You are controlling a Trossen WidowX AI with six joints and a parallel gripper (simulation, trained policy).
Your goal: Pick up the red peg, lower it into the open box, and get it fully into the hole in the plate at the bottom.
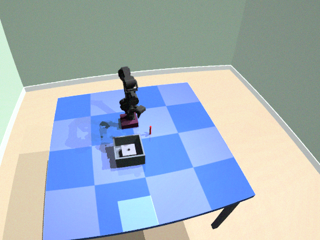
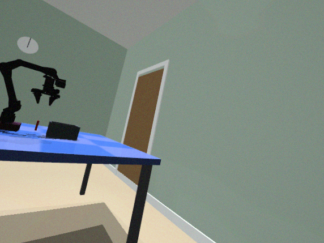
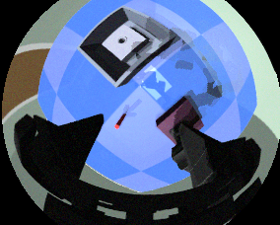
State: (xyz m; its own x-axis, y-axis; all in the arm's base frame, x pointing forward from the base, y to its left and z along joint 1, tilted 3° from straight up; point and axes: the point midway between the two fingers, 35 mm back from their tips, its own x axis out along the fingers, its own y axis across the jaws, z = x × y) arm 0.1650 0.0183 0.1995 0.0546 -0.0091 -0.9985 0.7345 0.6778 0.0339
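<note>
My gripper tip is 1 cm past the red peg, 12 cm to the right of it and 17 cm above it. The rest, counted from my gripper tip: light grey plate (16 cm ahead, 5 cm to the right, 16 cm below); then dark grey box (16 cm ahead, 5 cm to the right, 18 cm below).
</note>
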